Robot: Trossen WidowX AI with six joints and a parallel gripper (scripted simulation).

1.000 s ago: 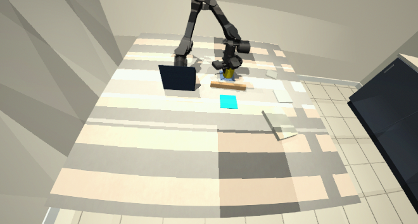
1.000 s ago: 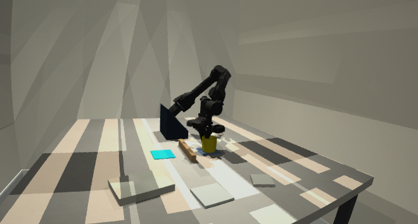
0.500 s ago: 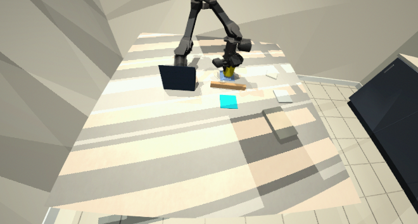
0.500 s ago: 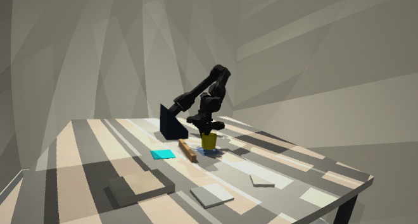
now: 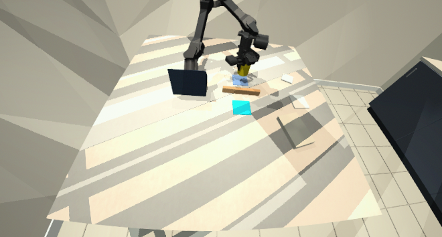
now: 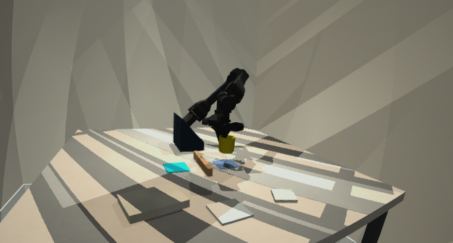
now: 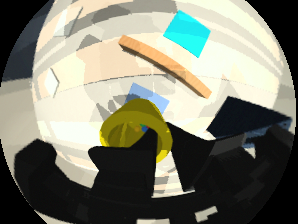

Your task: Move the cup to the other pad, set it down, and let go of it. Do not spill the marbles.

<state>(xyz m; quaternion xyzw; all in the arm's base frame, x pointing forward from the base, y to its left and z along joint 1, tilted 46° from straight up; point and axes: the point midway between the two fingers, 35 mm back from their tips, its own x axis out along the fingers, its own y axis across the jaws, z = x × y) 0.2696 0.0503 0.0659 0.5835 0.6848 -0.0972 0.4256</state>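
My gripper tip is now 2 cm short of the yellow cup and 1 cm to the right of it. From my gripper tip the other things lie so: blue pad 2 cm ahead, 2 cm to the left, 10 cm below; cyan pad 20 cm to the right, 10 cm below; wooden bar 1 cm ahead, 9 cm to the right, 9 cm below.
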